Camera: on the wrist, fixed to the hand. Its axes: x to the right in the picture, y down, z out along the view.
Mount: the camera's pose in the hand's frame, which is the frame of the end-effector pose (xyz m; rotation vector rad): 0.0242 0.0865 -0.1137 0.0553 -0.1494 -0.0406
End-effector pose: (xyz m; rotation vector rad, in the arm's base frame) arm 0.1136 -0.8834 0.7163 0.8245 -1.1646 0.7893
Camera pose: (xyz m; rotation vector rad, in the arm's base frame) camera 0.0954 -0.7403 0.7304 0.9633 -1.2585 0.7389
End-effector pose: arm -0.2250 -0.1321 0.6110 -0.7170 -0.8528 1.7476
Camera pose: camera -0.1879 -0.1051 0.4736 -0.5342 -0.9098 1.7979
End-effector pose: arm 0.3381 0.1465 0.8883 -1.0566 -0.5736 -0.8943
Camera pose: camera 0.4232 0.0521 0.8187 -1.0705 -0.7428 -0.8347
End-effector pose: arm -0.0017 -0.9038 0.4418 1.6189 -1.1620 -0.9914
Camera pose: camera 0.0882 -0.9188 0.5544 1.6400 -1.2707 -1.1312
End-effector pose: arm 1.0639 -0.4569 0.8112 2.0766 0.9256 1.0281
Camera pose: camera 1.0058 -0.4594 0.9439 2.1387 0.9255 0.8226
